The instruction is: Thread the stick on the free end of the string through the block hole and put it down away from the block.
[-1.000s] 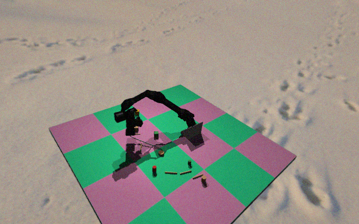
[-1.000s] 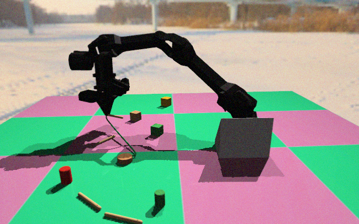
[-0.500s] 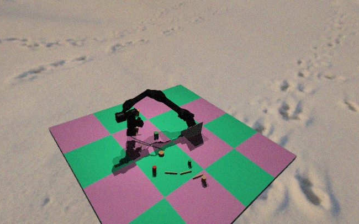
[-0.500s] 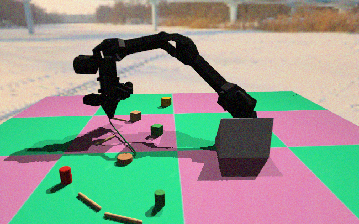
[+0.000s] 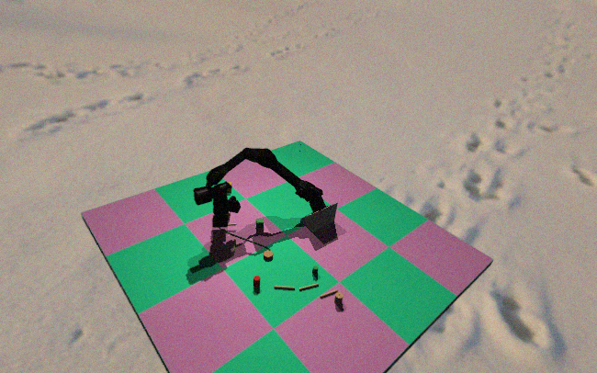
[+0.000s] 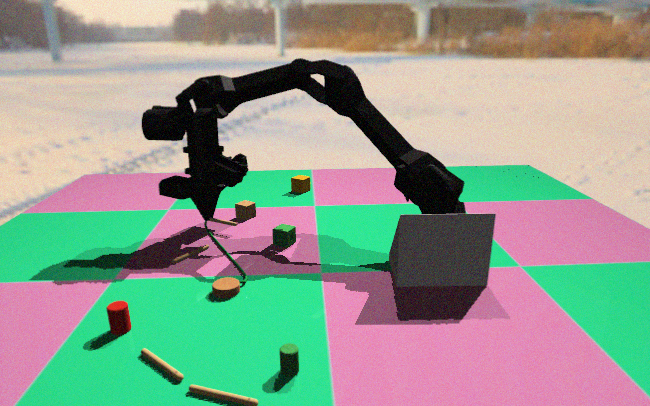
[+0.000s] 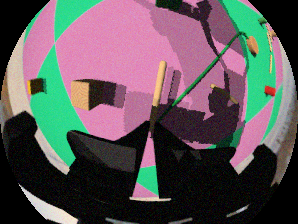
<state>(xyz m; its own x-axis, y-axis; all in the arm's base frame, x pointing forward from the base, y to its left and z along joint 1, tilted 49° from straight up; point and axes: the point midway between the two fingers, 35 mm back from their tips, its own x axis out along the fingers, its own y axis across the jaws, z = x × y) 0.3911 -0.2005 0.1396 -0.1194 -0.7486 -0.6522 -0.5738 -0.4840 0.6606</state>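
My gripper tip is now 14 cm past the green block and 10 cm to the right of it. Also, from my gripper tip: tan wooden block: 7 cm behind, 5 cm to the right; then thin wooden stick: 1 cm to the left, 1 cm behind; then round wooden button: 26 cm to the left, 5 cm behind, 1 cm below.
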